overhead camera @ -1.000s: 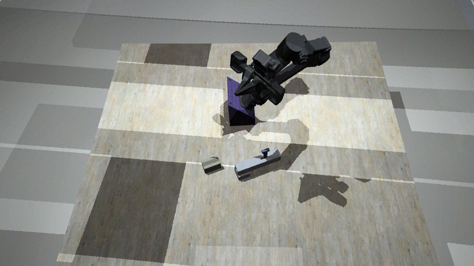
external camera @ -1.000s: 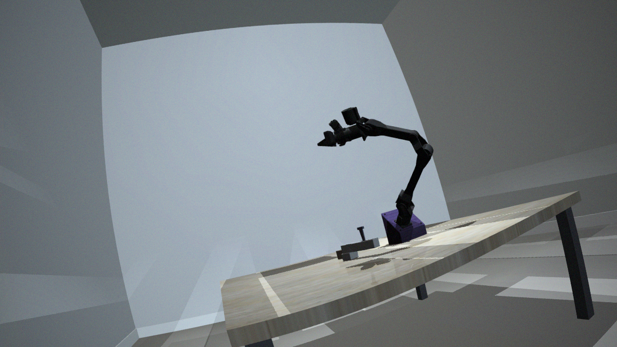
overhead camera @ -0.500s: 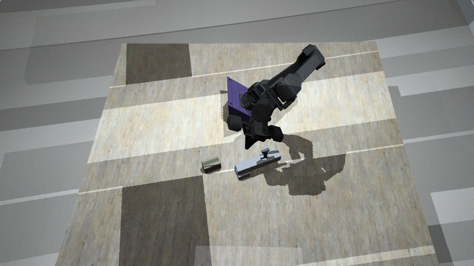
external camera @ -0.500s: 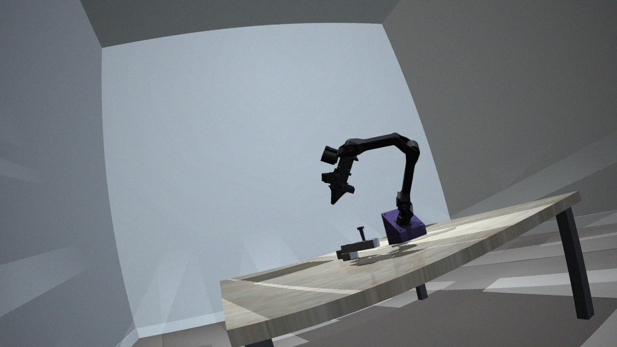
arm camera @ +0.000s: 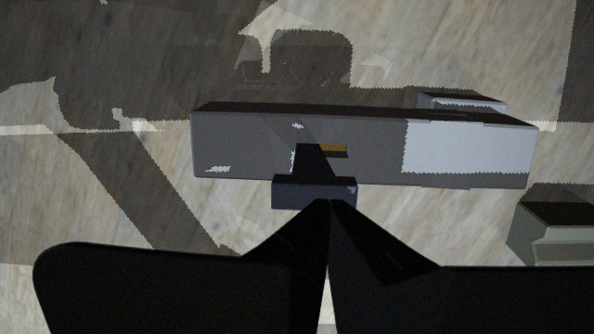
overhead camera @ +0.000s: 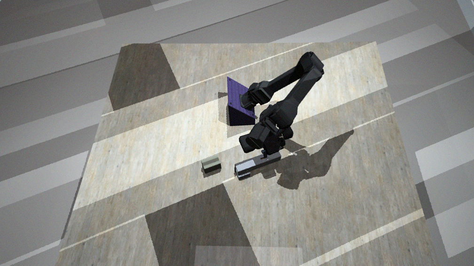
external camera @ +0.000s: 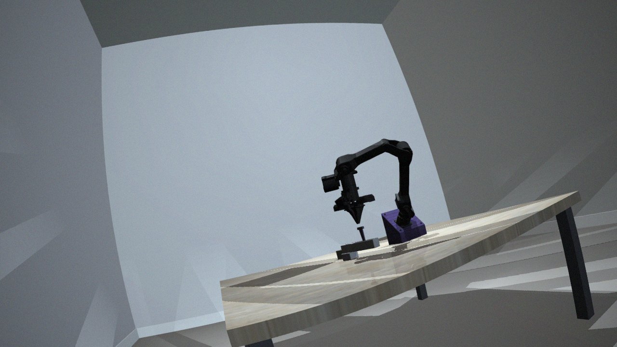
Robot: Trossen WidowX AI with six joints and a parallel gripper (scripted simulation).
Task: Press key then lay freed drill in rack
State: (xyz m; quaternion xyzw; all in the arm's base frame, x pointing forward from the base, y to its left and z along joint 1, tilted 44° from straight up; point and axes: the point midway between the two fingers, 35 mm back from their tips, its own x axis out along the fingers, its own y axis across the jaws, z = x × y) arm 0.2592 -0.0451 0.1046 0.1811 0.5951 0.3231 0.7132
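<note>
The dark key is 5 cm below my gripper tip. From my gripper tip the other things lie so: rack 21 cm to the right, 12 cm below, 2 cm behind; grey housing block 10 cm below, 3 cm to the right, 1 cm ahead; drill 9 cm below, 5 cm to the right, 1 cm ahead.
</note>
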